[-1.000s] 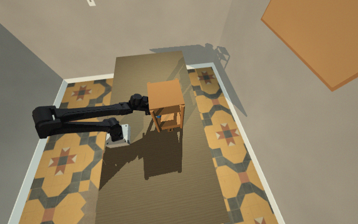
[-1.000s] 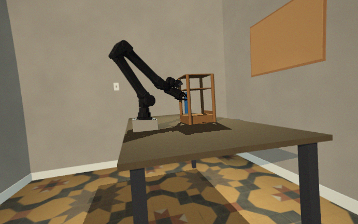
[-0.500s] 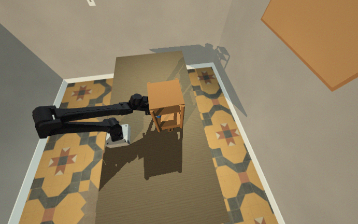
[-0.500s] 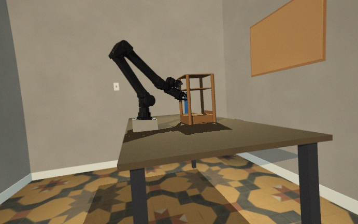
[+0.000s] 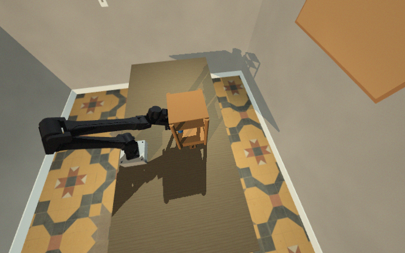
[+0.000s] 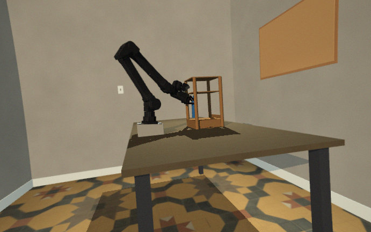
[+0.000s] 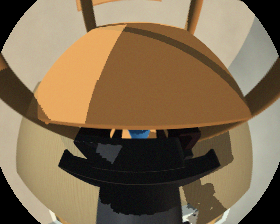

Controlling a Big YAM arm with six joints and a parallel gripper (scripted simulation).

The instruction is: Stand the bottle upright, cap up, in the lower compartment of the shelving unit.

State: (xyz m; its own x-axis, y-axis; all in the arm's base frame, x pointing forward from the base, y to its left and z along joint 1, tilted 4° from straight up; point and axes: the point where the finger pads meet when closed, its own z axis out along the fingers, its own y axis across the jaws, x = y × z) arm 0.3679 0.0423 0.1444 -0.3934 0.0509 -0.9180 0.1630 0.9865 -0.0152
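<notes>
Right now the blue bottle is right at my hand. Also, from my hand: wooden shelving unit: 70 mm ahead, 10 mm to the right.
</notes>
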